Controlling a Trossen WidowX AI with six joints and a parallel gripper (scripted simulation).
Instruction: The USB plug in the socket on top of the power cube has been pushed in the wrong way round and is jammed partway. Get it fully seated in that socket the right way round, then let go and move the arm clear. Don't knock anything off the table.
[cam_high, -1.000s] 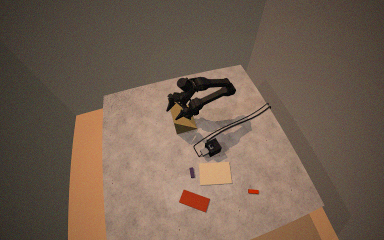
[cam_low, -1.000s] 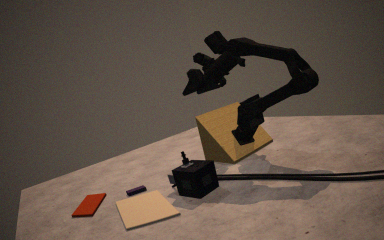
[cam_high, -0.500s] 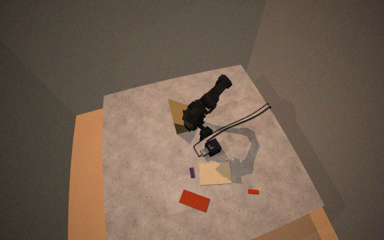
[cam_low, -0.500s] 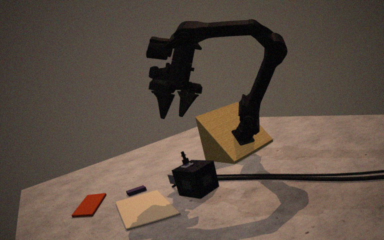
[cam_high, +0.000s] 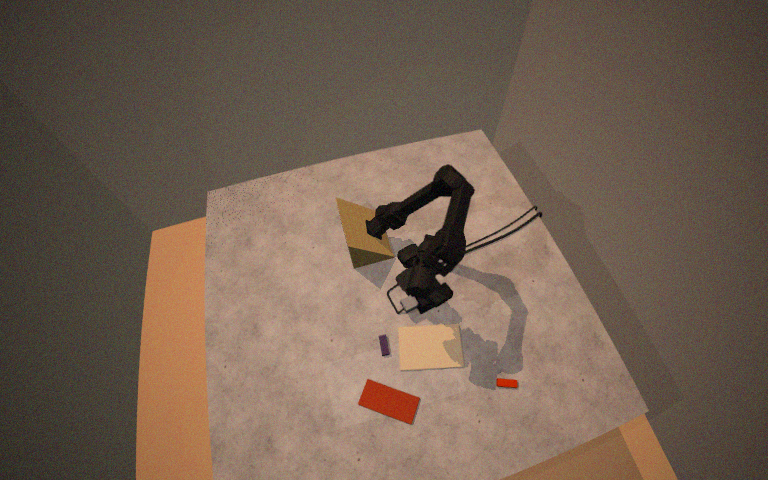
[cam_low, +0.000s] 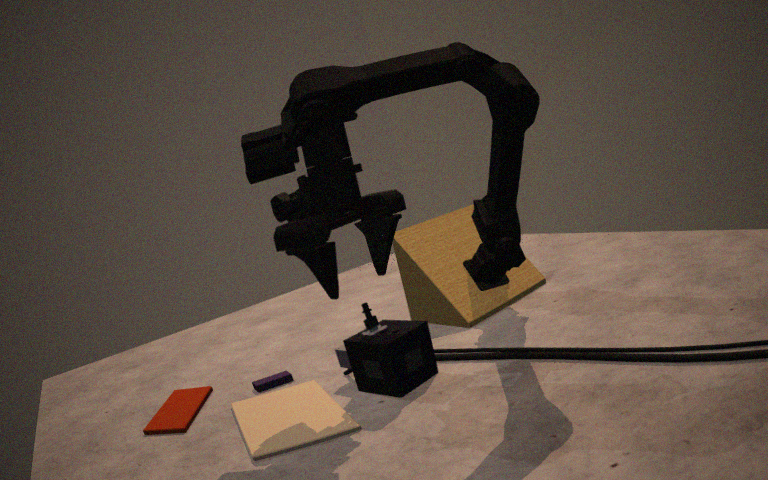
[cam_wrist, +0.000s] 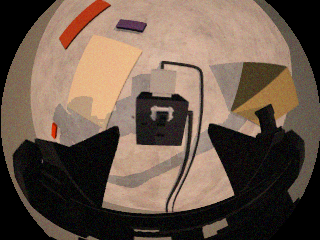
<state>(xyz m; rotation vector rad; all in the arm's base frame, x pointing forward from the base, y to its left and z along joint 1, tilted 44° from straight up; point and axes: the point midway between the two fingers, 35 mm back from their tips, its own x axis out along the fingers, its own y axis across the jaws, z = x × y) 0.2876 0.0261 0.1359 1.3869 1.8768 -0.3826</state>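
Now: the black USB plug 4 cm below my gripper tip. Round my gripper tip: red plate (29 cm ahead, 15 cm to the right, 13 cm below); then purple block (12 cm ahead, 14 cm to the right, 13 cm below); then cream tile (15 cm ahead, 1 cm to the left, 13 cm below).
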